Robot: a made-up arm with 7 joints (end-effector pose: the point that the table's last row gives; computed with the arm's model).
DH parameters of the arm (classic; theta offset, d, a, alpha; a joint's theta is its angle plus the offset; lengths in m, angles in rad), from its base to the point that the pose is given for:
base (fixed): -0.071 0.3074 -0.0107 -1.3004
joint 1: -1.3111 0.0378 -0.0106 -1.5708
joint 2: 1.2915 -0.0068 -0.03 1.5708
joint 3: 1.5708 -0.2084 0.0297 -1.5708
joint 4: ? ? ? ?
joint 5: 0 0.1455 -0.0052 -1.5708
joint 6: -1.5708 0 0.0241 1.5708
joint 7: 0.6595 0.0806 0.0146 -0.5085
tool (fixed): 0.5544 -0.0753 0 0
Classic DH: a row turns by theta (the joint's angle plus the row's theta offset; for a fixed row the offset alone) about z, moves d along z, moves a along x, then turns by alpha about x.
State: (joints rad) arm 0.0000 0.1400 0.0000 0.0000 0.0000 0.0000 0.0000
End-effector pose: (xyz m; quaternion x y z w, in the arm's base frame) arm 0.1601 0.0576 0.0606 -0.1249 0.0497 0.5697 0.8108
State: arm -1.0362 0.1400 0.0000 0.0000 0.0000 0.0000 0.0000
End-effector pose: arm 0.2936 -0.0238 0.3196 -0.4006 -0.3070 0.3266 0.7992
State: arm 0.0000 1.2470 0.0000 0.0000 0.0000 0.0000 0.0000
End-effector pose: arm 0.1910 0.2242 0.1814 0.3131 -0.2317 0.4045 0.8274
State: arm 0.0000 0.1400 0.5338 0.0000 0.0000 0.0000 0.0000
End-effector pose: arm 0.1527 0.1807 0.0804 -0.1016 -0.0503 0.7533 0.6478
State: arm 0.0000 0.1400 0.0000 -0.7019 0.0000 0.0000 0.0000
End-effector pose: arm 0.1383 0.0397 0.1979 -0.3186 -0.2167 0.4542 0.8033
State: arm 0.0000 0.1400 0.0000 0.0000 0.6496 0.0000 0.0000
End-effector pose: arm 0.1558 0.0520 0.0439 0.1362 -0.1192 0.4913 0.8520
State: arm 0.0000 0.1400 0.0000 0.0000 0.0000 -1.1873 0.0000
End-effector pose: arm 0.1224 0.0514 0.1158 -0.4310 -0.3874 0.3408 0.7403
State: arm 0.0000 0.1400 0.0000 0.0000 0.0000 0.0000 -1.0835
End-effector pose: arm 0.1247 0.0384 0.0668 -0.1438 0.2347 0.0897 0.9572
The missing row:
joint 4: 1.5708 -0.02 0.0093 1.5708
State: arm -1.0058 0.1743 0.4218 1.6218 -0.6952 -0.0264 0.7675
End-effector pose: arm 0.2958 0.0932 0.0209 -0.0733 0.3653 0.8993 0.2291
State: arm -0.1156 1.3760 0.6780 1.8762 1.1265 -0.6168 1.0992
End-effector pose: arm 0.0224 0.4221 0.2144 0.6276 -0.3385 0.6115 0.3430
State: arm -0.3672 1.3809 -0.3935 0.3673 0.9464 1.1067 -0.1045
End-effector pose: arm 0.1941 0.3282 0.2196 0.7970 -0.2626 0.5042 0.2039
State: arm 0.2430 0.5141 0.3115 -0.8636 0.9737 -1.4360 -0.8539
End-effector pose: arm 0.0607 0.1074 0.1529 0.4055 -0.5340 -0.3976 0.6263
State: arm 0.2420 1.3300 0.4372 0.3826 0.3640 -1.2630 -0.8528
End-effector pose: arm 0.1133 0.3002 0.2132 0.4867 -0.1384 -0.1851 0.8424
